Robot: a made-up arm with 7 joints.
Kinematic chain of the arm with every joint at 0, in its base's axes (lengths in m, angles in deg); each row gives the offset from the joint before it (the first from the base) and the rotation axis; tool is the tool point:
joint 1: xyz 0 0.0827 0 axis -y
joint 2: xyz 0 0.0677 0 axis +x
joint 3: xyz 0 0 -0.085 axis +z
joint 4: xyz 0 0 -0.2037 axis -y
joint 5: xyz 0 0 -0.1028 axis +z
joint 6: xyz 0 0 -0.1 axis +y
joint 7: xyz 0 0 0 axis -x
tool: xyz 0 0 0
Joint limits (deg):
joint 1: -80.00..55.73
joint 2: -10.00..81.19
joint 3: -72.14..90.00
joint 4: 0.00..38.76
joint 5: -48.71..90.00
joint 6: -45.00..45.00
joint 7: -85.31..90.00
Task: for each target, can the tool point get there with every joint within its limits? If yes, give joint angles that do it. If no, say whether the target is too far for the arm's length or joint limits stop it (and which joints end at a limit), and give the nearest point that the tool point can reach.
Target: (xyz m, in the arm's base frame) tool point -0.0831 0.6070 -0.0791
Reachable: yes | joints -69.81 64.23 66.30 33.95 -33.06 -27.03 1.78
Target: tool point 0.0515 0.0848 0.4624
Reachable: no: joint limits stop it (at a limit: joint 1, joint 2, joint 4) | nearest point 0.0742 0.6007 0.0869 | short by 0.638 m
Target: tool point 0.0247 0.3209 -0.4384
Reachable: yes | joints -11.06 18.07 15.52 33.69 10.18 -24.54 -27.89
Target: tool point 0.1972 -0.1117 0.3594
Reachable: no: joint limits stop it (at a limit: joint 1, joint 2, joint 4) | nearest point 0.4137 0.0047 -0.1530 | short by 0.568 m
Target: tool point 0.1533 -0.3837 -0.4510
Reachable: no: too far | nearest point 0.1354 -0.0462 -0.3985 | short by 0.342 m
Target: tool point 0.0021 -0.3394 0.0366
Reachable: no: joint limits stop it (at a limit: joint 1, joint 2, joint 3, joint 4) | nearest point -0.4059 -0.0462 -0.1111 | short by 0.524 m
